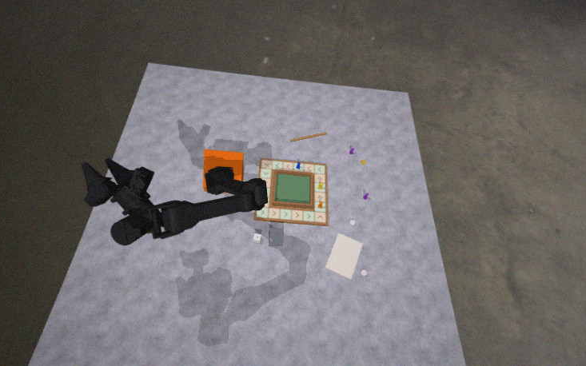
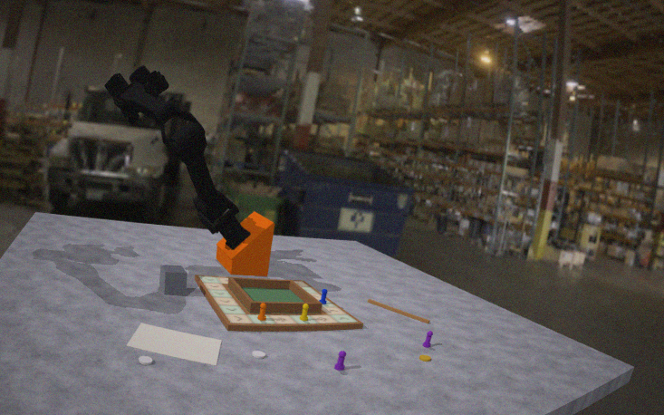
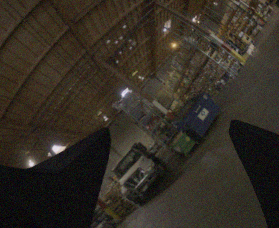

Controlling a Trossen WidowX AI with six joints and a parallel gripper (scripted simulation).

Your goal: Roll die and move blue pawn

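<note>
My gripper tip is now 450 mm above the white die and 400 mm short of it. Round my gripper tip: grey cube 470 mm ahead, 430 mm below, 10 mm to the left; then green tray 530 mm ahead, 450 mm below, 220 mm to the left; then blue pawn 550 mm ahead, 430 mm below, 330 mm to the left.
</note>
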